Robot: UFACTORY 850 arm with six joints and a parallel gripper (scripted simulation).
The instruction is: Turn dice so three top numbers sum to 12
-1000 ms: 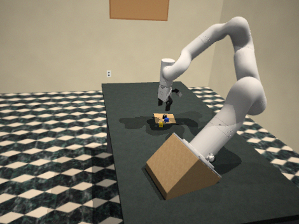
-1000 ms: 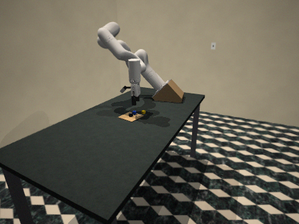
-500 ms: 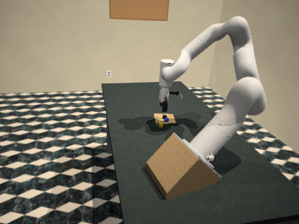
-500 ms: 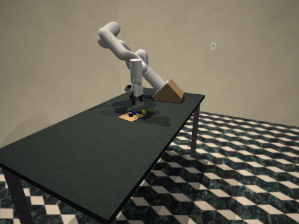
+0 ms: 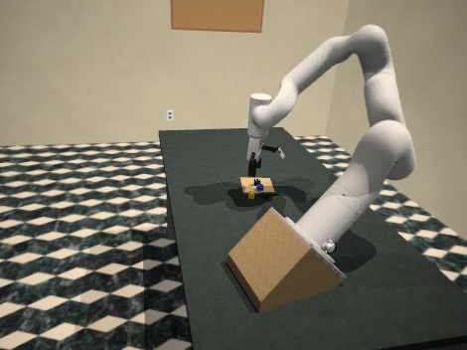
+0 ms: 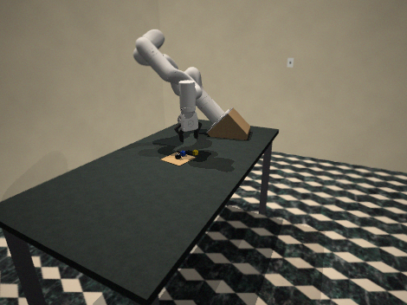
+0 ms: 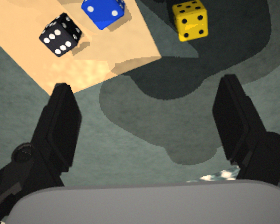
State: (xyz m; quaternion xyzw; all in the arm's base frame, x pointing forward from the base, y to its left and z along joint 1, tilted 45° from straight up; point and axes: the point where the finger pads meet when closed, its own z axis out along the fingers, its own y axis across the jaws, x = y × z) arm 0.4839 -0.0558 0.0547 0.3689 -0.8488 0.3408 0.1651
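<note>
My gripper is now 40 mm past the yellow die, 20 mm to the right of it and 100 mm above it. Round my hand: tan mat (50 mm ahead, 50 mm to the right, 110 mm below); then blue die (40 mm to the right, 90 mm below); then black die (50 mm ahead, 50 mm to the right, 90 mm below).
</note>
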